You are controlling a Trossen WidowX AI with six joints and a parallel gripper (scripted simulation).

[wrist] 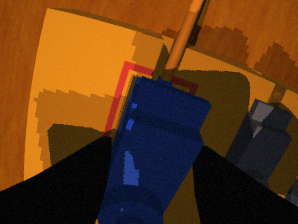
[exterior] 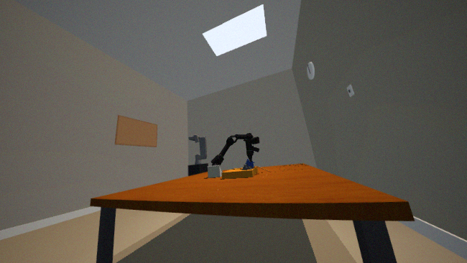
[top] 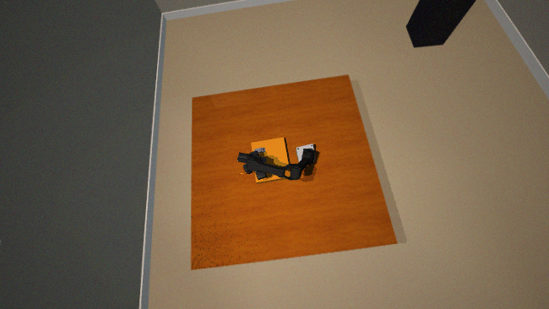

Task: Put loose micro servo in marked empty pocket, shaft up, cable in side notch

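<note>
The yellow-orange deck is 120 mm behind my gripper tip, 80 mm to the right of it and 70 mm below it.
</note>
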